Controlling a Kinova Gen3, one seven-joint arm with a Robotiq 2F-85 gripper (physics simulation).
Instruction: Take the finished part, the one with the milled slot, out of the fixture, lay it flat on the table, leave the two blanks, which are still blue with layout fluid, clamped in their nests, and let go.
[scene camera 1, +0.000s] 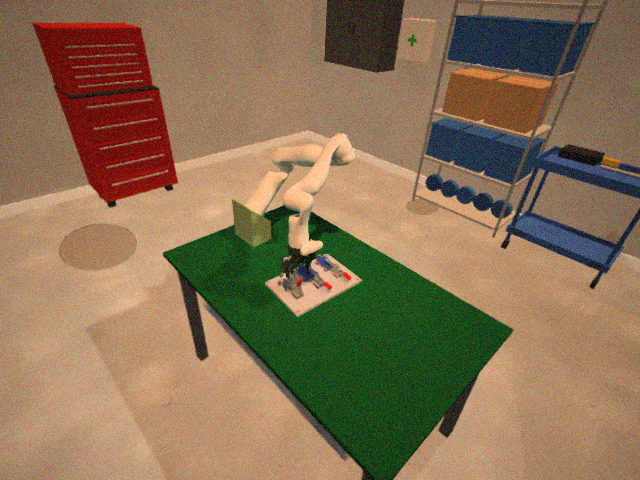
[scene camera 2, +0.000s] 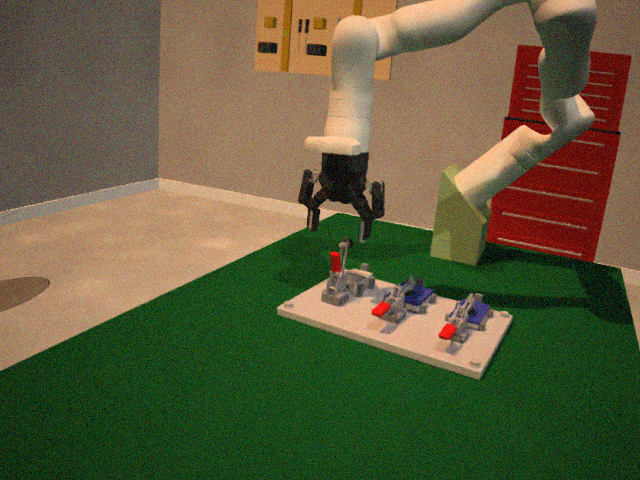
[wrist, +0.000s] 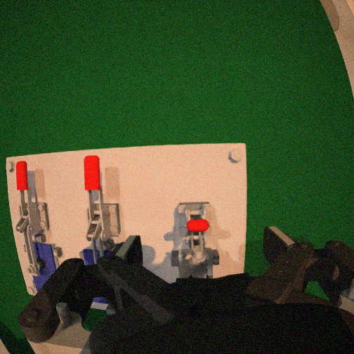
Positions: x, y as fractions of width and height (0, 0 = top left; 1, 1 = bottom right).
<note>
In view: the gripper (scene camera 2: 0.53, 0.49), a blue blank (wrist: 0.13, 0.71), a red clamp handle (wrist: 0.26, 0.46) and a pale fixture plate (wrist: 0.42, 0.52).
The gripper shows as well in the wrist view (wrist: 0.57, 0.69).
</note>
